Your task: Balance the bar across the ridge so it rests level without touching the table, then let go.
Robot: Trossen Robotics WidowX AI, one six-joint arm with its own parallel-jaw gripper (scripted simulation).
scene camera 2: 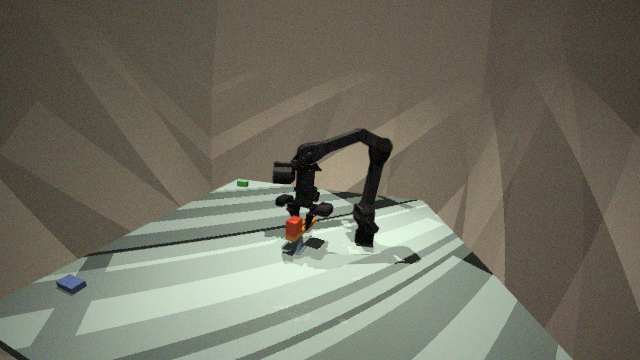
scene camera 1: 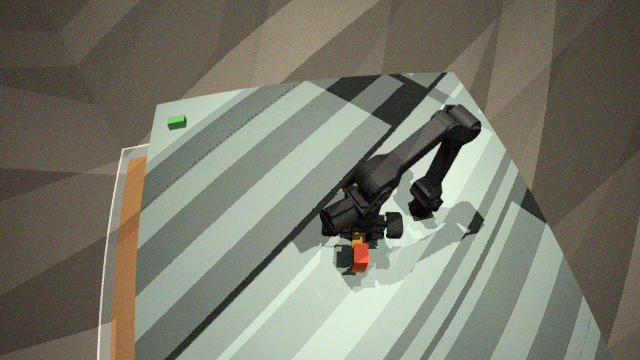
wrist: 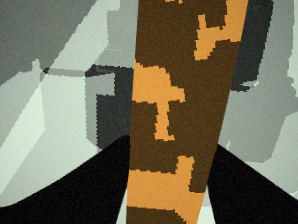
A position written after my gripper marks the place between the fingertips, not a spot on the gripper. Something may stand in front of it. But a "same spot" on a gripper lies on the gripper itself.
my gripper: scene camera 2; scene camera 1 358, 239; wrist
same spot on my gripper: (wrist: 100, 182) = (scene camera 2: 298, 215)
